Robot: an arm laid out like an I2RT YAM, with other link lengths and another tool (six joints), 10 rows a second.
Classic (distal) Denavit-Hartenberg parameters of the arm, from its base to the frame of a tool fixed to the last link. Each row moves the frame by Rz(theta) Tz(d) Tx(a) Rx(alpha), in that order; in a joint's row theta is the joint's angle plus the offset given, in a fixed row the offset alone. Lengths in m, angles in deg.
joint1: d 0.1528  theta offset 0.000  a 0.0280  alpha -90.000
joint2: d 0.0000  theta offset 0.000  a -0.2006  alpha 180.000
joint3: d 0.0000  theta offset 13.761  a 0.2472  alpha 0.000
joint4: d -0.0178  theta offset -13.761  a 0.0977  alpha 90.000
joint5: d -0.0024  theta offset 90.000  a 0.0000  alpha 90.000
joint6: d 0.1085  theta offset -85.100  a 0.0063  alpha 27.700
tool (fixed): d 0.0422  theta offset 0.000  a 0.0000  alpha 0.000
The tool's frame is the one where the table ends.
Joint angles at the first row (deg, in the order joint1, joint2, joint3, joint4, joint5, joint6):
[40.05, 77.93, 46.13, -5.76, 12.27, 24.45]
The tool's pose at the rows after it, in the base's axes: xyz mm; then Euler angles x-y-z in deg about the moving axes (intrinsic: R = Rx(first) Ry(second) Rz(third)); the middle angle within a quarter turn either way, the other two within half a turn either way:
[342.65, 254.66, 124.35, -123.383, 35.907, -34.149]
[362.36, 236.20, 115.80, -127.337, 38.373, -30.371]
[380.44, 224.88, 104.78, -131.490, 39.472, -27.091]
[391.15, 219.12, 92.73, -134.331, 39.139, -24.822]
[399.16, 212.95, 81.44, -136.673, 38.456, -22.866]
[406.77, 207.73, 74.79, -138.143, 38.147, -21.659]
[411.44, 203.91, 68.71, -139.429, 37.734, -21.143]
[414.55, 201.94, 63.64, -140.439, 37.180, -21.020]
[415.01, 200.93, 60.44, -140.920, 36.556, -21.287]
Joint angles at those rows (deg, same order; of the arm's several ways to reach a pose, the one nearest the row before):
[36.95, 81.34, 48.10, -7.25, 13.41, 24.67]
[33.72, 84.77, 50.48, -7.94, 14.31, 24.43]
[31.46, 89.69, 54.09, -8.67, 15.20, 23.77]
[30.11, 93.69, 56.68, -9.12, 15.22, 23.16]
[28.80, 96.88, 58.70, -9.67, 14.90, 22.48]
[27.66, 99.26, 60.47, -10.00, 14.63, 21.82]
[26.94, 101.01, 61.54, -10.04, 14.63, 20.88]
[26.52, 102.45, 62.46, -10.13, 14.65, 19.92]
[26.30, 103.02, 62.65, -10.13, 14.48, 19.03]

